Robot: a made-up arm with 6 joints.
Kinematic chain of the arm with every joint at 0, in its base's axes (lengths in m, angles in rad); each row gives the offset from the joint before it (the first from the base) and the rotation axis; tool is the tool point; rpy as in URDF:
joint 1: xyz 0 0 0.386 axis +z
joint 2: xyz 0 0 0 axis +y
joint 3: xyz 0.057 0 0.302 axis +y
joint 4: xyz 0.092 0 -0.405 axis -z
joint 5: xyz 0 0 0 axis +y
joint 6: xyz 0.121 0 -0.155 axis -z
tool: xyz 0 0 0 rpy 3.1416 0 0
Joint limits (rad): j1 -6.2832..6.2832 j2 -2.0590..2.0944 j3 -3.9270..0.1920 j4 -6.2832..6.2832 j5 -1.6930..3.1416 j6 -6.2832..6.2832
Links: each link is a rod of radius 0.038 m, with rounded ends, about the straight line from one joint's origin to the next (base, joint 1, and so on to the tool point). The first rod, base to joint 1, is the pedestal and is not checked.
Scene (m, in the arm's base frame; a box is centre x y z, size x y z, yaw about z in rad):
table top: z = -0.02
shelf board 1: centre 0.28 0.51 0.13 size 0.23 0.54 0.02 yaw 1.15
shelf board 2: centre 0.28 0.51 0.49 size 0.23 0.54 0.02 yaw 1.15
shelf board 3: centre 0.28 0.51 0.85 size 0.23 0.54 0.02 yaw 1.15
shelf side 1: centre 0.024 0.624 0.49 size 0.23 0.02 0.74 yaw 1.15
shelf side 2: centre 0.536 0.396 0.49 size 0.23 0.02 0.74 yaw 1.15
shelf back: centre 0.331 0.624 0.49 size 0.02 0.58 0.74 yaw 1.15
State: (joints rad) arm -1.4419 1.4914 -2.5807 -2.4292 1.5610 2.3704
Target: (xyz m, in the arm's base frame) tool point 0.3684 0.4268 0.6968
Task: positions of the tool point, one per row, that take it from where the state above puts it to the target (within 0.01 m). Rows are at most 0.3 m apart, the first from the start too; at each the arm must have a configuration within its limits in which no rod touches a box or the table.
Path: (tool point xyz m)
1: 0.2835 -0.8510 0.3943
2: 0.5192 -0.7109 0.4910
3: 0.6696 -0.4862 0.5758
4: 0.7076 -0.2278 0.6423
5: 0.6350 0.0081 0.6857
6: 0.4803 0.1756 0.7039
7: 0.2892 0.2498 0.6968
8: 0.3347 0.3351 0.7044
9: 0.3684 0.4268 0.6968

